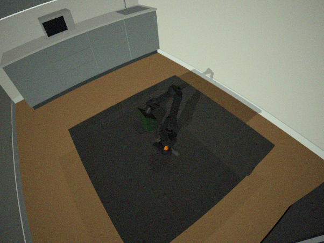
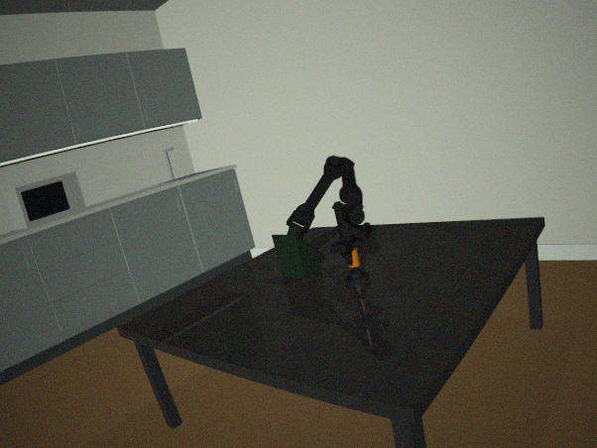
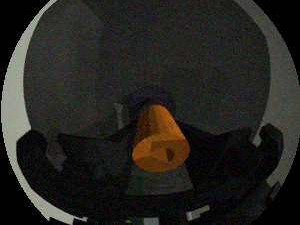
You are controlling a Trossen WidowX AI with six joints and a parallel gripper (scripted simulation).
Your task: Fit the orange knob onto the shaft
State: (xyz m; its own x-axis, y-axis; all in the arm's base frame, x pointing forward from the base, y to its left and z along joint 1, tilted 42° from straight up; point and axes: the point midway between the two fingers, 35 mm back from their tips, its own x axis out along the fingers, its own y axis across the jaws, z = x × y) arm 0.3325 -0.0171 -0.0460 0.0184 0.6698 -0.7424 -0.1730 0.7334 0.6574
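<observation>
The orange knob lies 2 cm above my gripper tip. From my gripper tip the other things lie so: dark round pedestal: 4 cm below.
</observation>
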